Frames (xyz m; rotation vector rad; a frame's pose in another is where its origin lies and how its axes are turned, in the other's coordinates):
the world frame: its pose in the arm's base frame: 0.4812 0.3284 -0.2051 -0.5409 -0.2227 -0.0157
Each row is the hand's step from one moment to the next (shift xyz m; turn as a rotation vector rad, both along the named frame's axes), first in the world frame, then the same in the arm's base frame.
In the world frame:
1: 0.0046 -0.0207 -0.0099 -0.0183 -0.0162 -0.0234
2: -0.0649 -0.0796 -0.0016 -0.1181 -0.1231 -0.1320
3: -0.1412 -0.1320 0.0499 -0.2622 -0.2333 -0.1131
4: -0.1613 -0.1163 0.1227 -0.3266 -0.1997 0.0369
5: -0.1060 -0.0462 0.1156 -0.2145 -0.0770 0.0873
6: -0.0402 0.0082 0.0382 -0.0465 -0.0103 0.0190
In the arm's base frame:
1: 0.0050 -0.0226 0.0033 -0.0142 -0.0267 -0.0152
2: -0.0688 -0.0719 0.0253 -0.0971 -0.1784 -0.0727
3: -0.1577 -0.0938 0.0785 -0.2497 -0.2695 -0.0318
4: -0.1912 -0.0439 0.1269 -0.3409 -0.1667 0.0624
5: -0.1306 0.0150 0.0972 -0.2329 -0.0307 0.0660
6: -0.0465 0.0248 0.0191 -0.0500 -0.0011 0.0111

